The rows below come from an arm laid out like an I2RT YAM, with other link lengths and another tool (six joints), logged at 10 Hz.
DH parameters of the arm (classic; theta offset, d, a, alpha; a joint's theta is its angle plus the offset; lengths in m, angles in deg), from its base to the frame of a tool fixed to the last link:
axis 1: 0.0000 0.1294 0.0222 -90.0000
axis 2: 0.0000 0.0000 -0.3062 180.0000
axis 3: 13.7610 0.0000 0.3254 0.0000
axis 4: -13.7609 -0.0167 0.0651 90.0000
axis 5: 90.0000 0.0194 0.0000 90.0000
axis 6: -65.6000 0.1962 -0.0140 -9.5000
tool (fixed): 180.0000 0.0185 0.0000 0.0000
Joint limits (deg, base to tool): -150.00..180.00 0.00..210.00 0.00..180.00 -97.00..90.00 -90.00..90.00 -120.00..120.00
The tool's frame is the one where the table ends.
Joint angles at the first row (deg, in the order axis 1, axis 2, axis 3, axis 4, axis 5, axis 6):
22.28, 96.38, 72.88, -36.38, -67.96, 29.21
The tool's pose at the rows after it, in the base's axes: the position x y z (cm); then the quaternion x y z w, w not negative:
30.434, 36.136, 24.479, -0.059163, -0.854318, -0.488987, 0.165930
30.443, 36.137, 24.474, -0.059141, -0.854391, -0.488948, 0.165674
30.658, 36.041, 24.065, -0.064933, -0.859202, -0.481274, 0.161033
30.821, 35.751, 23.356, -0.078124, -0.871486, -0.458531, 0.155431
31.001, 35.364, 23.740, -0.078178, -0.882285, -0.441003, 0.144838
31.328, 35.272, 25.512, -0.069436, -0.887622, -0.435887, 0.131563
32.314, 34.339, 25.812, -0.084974, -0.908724, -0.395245, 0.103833
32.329, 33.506, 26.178, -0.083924, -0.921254, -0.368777, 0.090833
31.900, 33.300, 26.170, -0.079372, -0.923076, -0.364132, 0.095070
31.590, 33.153, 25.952, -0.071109, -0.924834, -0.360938, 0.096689
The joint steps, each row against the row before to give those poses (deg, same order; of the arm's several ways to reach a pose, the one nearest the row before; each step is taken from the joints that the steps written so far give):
0.00, 0.00, 0.00, -0.35, 0.00, -0.76
0.00, 0.00, 0.00, 0.02, 0.02, 0.00
0.00, 0.00, 0.02, -0.31, 1.31, 0.00
0.18, 0.00, 0.75, -2.66, 3.17, -0.66
-0.02, 0.00, 2.33, -4.29, 2.42, -2.29
0.00, 0.00, 3.83, -4.04, 1.12, -1.86
0.00, 0.00, 3.98, -5.07, 6.36, -0.99
0.00, 0.00, 2.67, -4.59, 3.39, -2.29
0.00, 0.02, 0.26, -1.64, 0.04, -1.25
0.00, 0.15, -0.02, -1.05, -0.02, -1.63

